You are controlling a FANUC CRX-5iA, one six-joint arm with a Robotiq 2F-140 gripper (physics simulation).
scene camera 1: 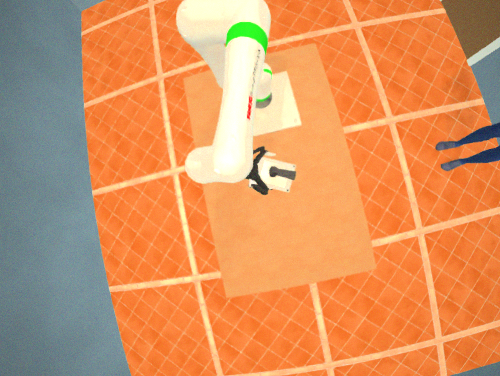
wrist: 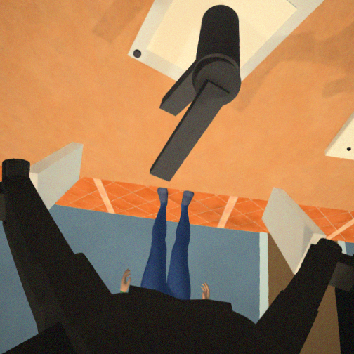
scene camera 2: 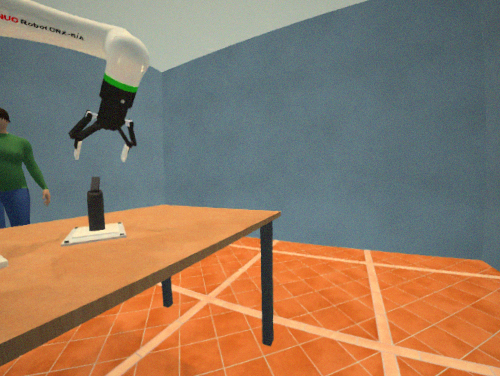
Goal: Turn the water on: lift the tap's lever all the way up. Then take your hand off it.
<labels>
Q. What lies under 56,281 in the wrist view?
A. My gripper.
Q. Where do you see a dark lever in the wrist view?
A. At 216,81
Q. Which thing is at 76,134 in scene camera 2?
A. My gripper.
</labels>
